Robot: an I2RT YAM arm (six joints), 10 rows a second.
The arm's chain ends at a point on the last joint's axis. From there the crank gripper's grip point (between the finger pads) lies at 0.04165 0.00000 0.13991 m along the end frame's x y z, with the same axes.
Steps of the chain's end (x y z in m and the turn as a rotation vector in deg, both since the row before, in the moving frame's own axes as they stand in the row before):
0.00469 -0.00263 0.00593 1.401 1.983 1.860
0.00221 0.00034 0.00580 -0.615 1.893 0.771
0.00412 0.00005 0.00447 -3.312 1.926 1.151
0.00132 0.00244 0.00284 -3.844 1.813 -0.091
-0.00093 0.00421 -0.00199 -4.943 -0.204 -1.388
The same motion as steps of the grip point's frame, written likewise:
0.00954 -0.00460 0.00438 1.401 1.983 1.860
0.00679 0.00243 0.00434 -0.615 1.893 0.771
0.00871 0.00897 0.00273 -3.312 1.926 1.151
0.00573 0.01170 0.00114 -3.844 1.813 -0.091
-0.00129 0.01527 -0.00232 -4.943 -0.204 -1.388

